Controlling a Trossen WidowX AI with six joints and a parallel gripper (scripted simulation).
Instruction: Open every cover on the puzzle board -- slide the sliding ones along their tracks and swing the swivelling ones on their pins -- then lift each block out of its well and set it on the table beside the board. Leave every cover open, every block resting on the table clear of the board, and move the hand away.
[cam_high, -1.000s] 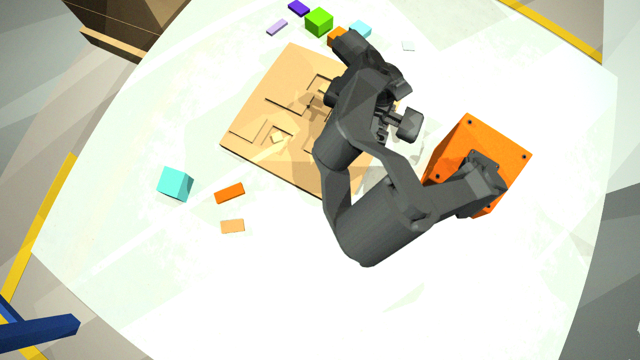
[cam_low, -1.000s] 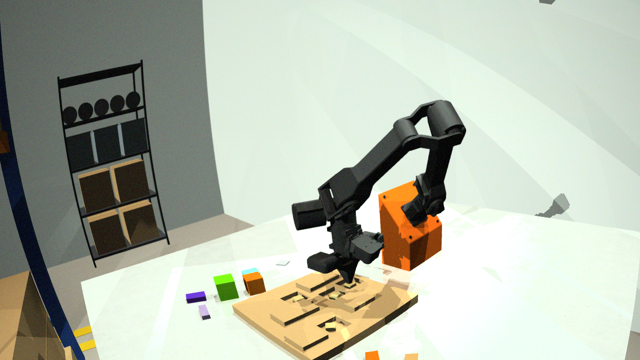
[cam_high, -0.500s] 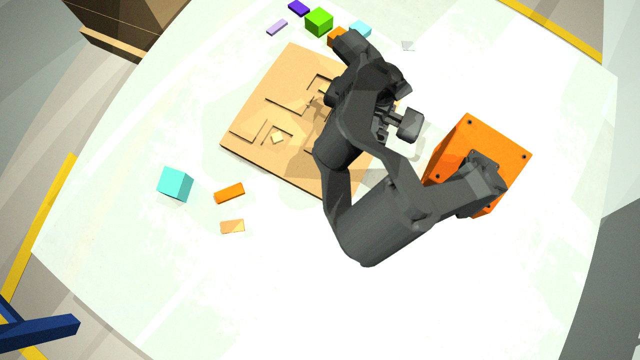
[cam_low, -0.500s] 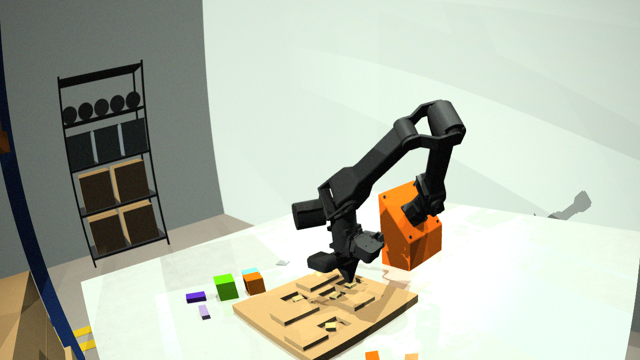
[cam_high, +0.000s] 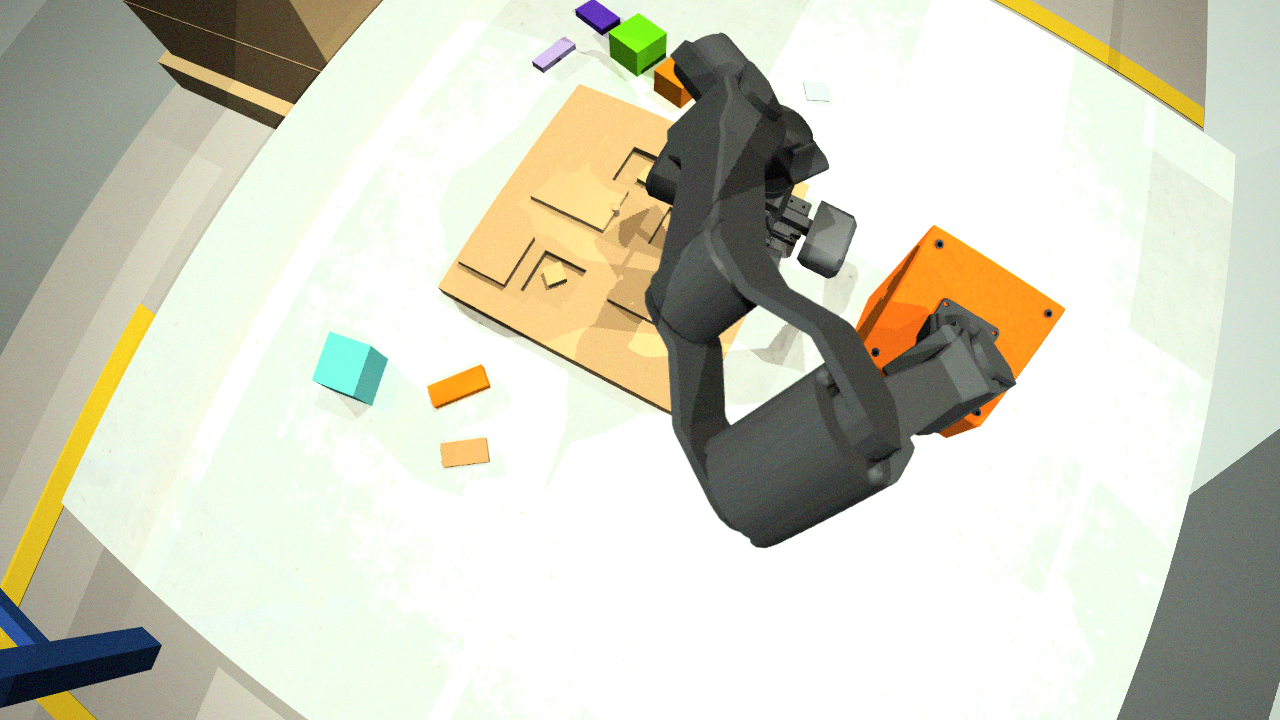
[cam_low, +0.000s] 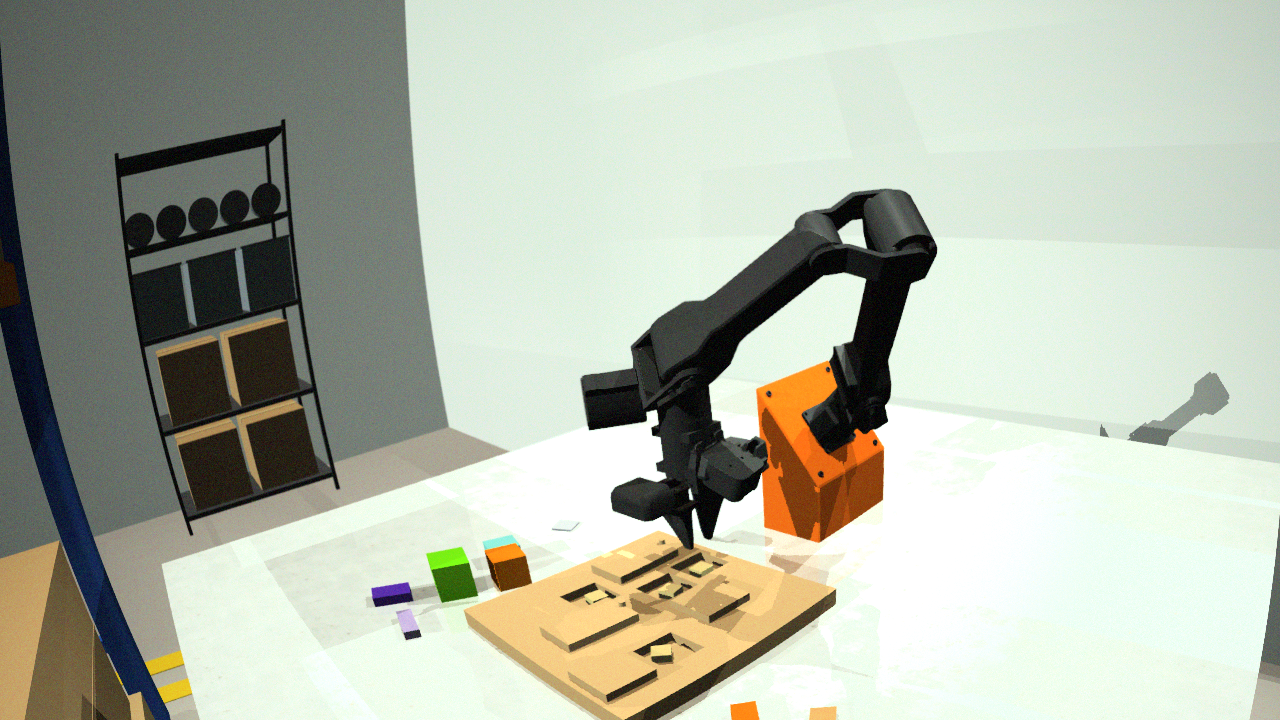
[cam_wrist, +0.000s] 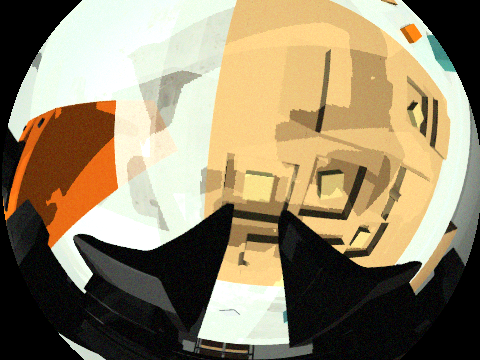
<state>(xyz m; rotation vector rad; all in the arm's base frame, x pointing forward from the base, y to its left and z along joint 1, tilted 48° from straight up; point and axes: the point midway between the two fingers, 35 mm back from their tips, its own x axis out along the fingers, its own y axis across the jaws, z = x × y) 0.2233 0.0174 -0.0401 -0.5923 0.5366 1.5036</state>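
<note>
The tan slab lies 14 cm ahead of my gripper tip, 31 cm to the left of it and 5 cm below it. The rest, counted from my gripper tip: orange cube: 16 cm ahead, 18 cm to the right, 3 cm below; then grey tile: 1 cm ahead, 27 cm to the right, 5 cm below; then pale cyan block: 13 cm ahead, 24 cm to the right, 4 cm below.
</note>
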